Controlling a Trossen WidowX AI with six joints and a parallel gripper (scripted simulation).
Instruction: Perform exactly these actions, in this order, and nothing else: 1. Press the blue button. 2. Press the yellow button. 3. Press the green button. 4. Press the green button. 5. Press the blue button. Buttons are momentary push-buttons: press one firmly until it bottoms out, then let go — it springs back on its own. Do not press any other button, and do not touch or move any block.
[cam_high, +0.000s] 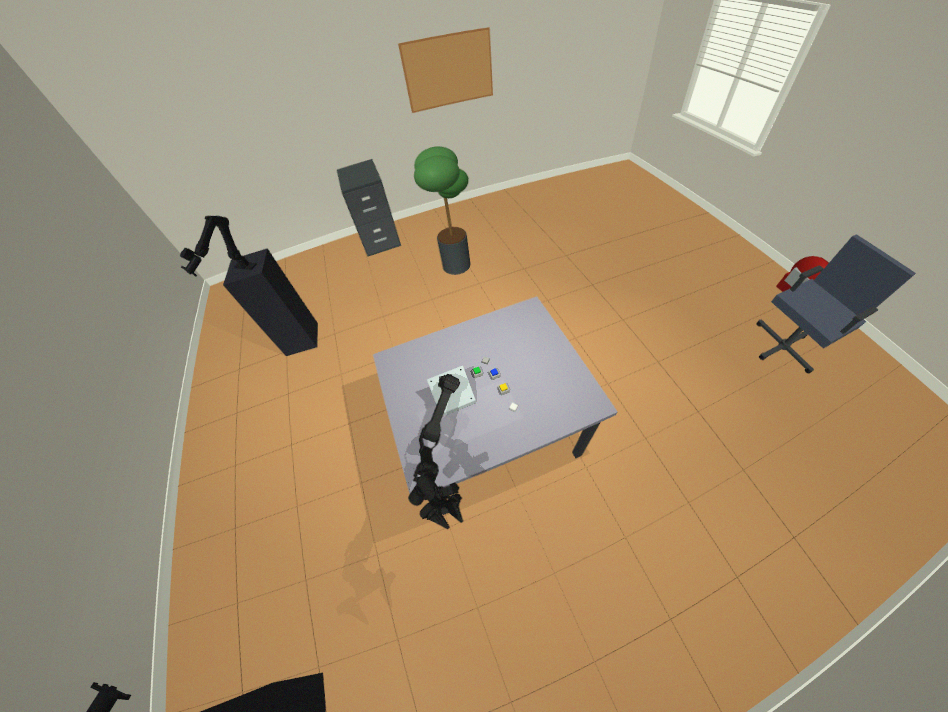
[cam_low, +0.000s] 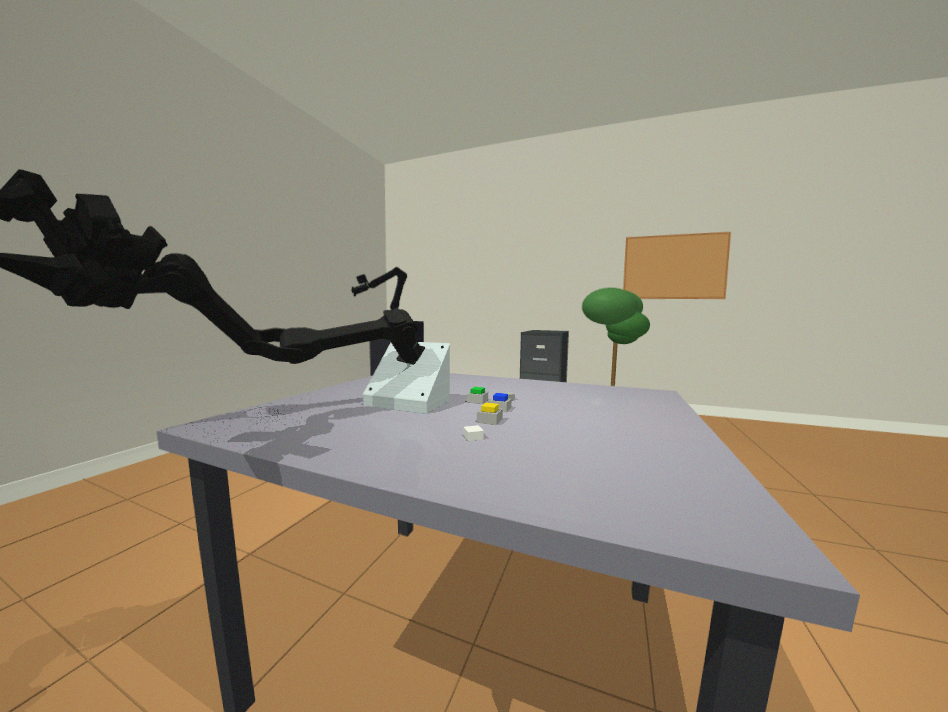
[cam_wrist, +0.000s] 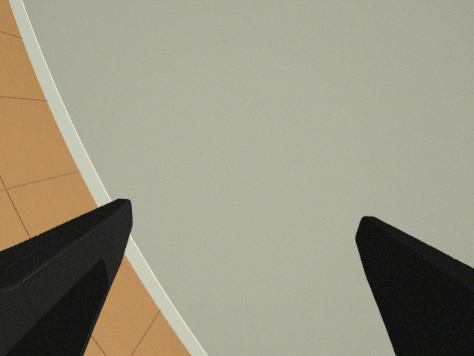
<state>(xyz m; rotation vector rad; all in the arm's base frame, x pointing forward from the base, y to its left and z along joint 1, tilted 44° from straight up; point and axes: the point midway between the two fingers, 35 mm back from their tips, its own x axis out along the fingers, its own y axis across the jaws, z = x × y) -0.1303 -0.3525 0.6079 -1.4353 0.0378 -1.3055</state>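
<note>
Right now the blue button is 75 cm to the left of my gripper tip, 35 cm ahead of it and 31 cm below it. The rest, counted from my gripper tip: green button 79 cm to the left, 31 cm below, 27 cm ahead; then yellow button 64 cm to the left, 37 cm ahead, 31 cm below.
</note>
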